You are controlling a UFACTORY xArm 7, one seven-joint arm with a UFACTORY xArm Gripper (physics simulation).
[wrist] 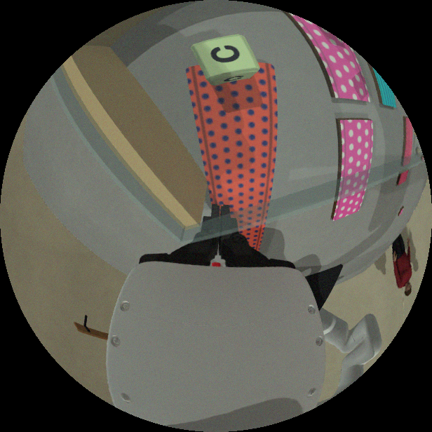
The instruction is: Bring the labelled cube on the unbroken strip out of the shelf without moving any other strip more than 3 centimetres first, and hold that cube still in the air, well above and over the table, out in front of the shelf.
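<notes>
A pale green cube marked C [226,57] sits on the far end of a long orange strip with dark blue dots [237,135], at the top middle of the wrist view. The strip runs unbroken from under the cube toward the gripper. My gripper [218,216] is shut with nothing between its fingers. The fingertips overlap the strip's left edge in view, near its close end, far from the cube. Whether they touch the strip I cannot tell. The dark fingers hide part of this close end.
The shelf's tan side wall [150,130] stands close on the left. A see-through bar [300,195] crosses above the strips. On the right lie two pink dotted pieces [342,65] [356,162] with a gap between them, part of a teal strip [385,90] and pinkish-red pieces [406,145].
</notes>
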